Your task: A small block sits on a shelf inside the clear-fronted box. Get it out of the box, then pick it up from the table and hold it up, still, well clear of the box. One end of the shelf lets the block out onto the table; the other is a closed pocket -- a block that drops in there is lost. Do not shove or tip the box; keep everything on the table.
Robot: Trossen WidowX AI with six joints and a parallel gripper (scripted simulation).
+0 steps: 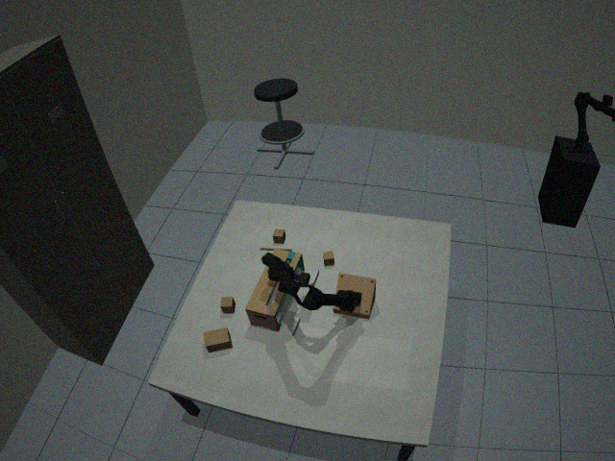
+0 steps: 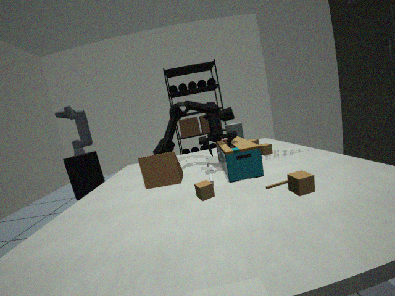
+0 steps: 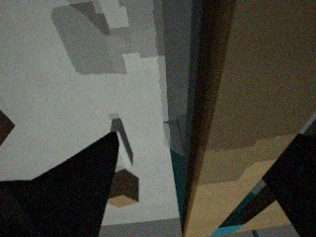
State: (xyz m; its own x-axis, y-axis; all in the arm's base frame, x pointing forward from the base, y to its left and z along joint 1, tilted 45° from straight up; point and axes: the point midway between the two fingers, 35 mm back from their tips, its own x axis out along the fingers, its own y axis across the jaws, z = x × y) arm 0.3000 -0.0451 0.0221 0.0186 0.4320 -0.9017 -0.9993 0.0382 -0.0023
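Right now my gripper tip is 6 cm short of the green block and 2 cm to the left of it. Round my gripper tip: box: 4 cm to the left, 4 cm ahead, 3 cm below; then thin stick: 25 cm to the right, 19 cm ahead, 8 cm below.
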